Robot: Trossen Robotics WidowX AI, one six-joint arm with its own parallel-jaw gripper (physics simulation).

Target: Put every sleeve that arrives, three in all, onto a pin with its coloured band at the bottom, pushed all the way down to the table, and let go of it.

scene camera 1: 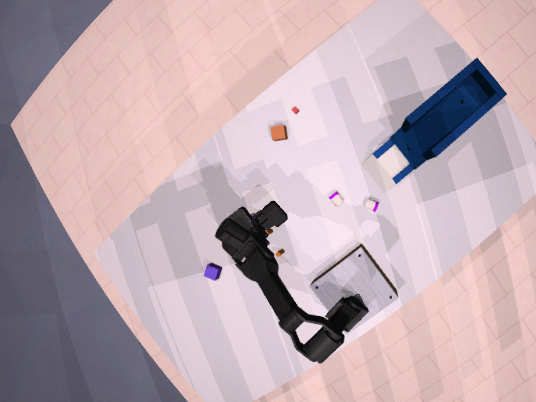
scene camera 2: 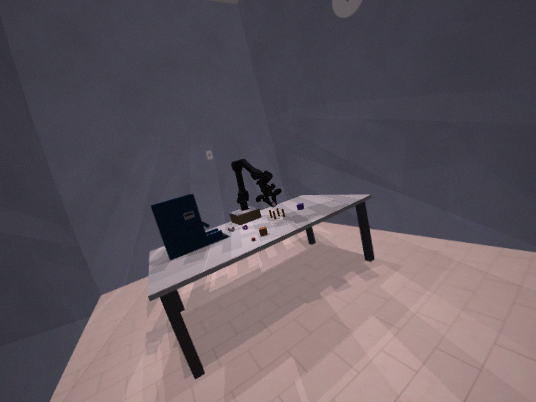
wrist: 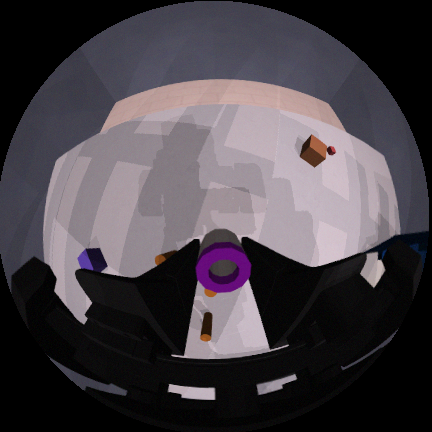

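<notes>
My gripper (scene camera 1: 258, 219) (scene camera 2: 273, 203) (wrist: 220, 243) is shut on a grey sleeve (wrist: 202, 267), holding it raised off the table near the pins. Its purple band is at the end facing the wrist camera. Two white sleeves with purple bands lie apart from each other: one sleeve (scene camera 1: 336, 199) (scene camera 2: 245, 227) nearer the pins, the other sleeve (scene camera 1: 370, 204) (scene camera 2: 231, 229) farther off. Several brown-orange pins stand upright; one pin (scene camera 1: 280, 252) (wrist: 206, 326) shows clearly, another pin (scene camera 1: 269, 231) is beside the hand, and a pin (wrist: 165, 258) is partly hidden by the left finger.
A blue chute (scene camera 1: 421, 115) (scene camera 2: 175, 225) stands on the table, with a white pad (scene camera 1: 392, 162) at its low end. A purple cube (scene camera 1: 212, 271) (scene camera 2: 300, 206) (wrist: 92, 260), an orange cube (scene camera 1: 278, 132) (scene camera 2: 263, 231) (wrist: 313, 151) and a small red cube (scene camera 1: 295, 110) (scene camera 2: 253, 239) (wrist: 331, 150) are also there.
</notes>
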